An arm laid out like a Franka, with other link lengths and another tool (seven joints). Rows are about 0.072 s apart.
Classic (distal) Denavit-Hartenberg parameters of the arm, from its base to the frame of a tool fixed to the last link. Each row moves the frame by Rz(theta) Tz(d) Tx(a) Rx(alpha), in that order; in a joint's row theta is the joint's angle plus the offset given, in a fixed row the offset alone. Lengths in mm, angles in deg.
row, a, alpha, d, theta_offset
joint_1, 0, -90, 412.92, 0
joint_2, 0, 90, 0, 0
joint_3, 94.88, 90, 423.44, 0
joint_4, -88.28, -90, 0, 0
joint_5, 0, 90, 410.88, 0
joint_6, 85.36, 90, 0, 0
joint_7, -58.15, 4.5, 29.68, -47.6
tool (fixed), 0, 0, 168.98, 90
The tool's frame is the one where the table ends.
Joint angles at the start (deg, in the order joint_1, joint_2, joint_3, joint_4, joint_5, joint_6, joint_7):
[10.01 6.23 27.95 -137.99 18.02 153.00 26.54]
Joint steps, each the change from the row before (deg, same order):
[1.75 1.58 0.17 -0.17 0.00 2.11 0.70]
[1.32 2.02 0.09 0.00 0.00 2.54 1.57]
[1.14 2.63 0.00 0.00 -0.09 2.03 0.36]
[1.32 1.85 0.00 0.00 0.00 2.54 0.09]
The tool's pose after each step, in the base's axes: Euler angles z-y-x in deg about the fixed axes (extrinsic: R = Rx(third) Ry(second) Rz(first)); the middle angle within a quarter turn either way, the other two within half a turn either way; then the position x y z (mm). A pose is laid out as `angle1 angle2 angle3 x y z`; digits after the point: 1 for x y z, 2 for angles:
45.86 -1.72 -161.09 385.6 339.6 346.3
46.59 -1.65 -160.41 381.7 352.9 333.2
46.54 -2.57 -160.20 376.8 362.3 314.3
45.86 -2.41 -159.62 372.9 373.4 301.8

